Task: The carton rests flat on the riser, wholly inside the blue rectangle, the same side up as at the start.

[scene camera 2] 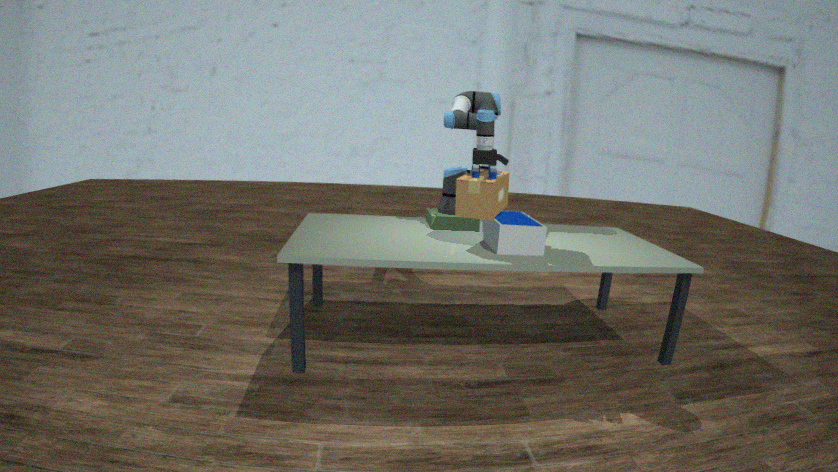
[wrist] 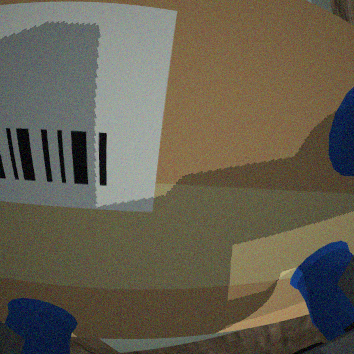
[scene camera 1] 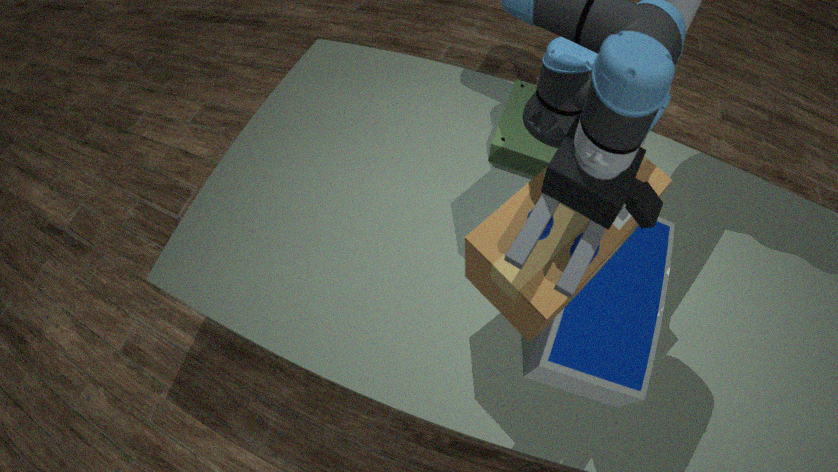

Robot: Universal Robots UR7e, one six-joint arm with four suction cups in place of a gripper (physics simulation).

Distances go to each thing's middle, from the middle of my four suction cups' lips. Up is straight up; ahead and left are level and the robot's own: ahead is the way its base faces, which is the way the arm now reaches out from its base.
Labels:
I see the brown carton [scene camera 1: 526, 298] 90 mm below my suction cup and 10 mm to the left of it. Also, from my suction cup: grey riser [scene camera 2: 511, 232]: 240 mm below, 130 mm to the left, 40 mm ahead.

